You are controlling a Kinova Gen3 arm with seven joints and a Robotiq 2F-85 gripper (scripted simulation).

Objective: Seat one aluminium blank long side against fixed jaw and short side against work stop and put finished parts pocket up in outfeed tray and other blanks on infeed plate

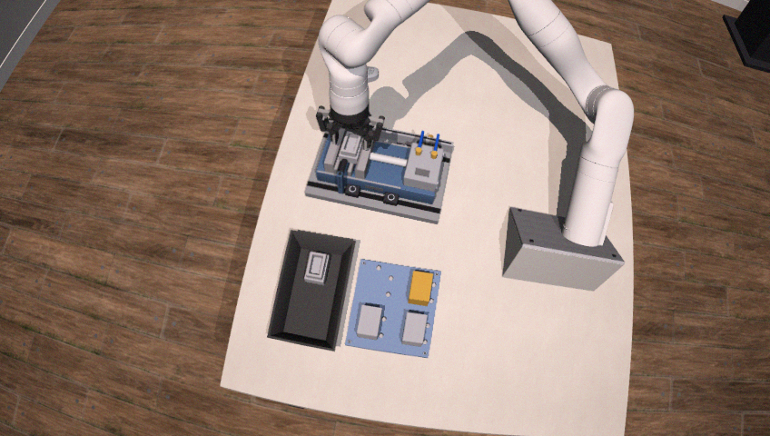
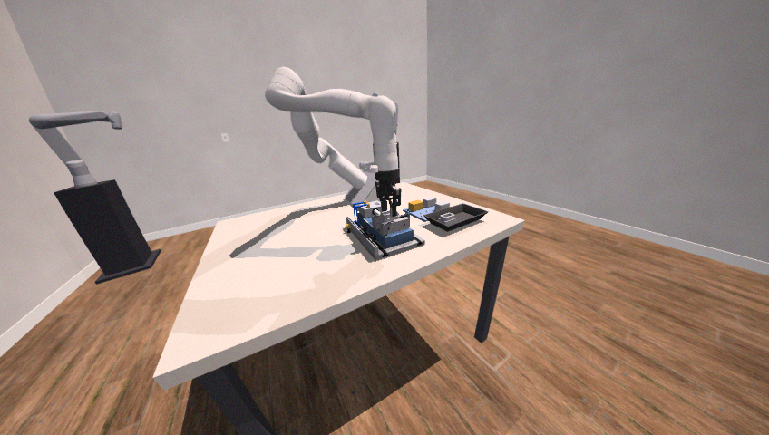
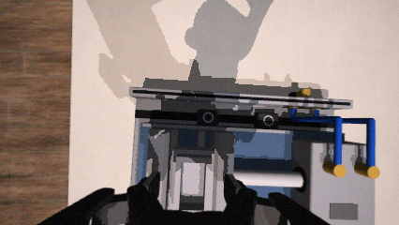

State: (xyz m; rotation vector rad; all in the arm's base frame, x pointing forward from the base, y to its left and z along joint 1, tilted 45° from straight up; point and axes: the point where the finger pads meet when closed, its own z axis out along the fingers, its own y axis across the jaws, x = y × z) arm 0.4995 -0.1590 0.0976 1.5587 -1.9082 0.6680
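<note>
Now: the white rod 8 cm behind my hand, 4 cm below it and 2 cm to the left of it. Round my hand: hose block 16 cm behind, 4 cm below, 3 cm to the left; blue vise 8 cm below, 6 cm behind, 1 cm to the left; brass blank 28 cm to the left, 16 cm behind, 10 cm below.
</note>
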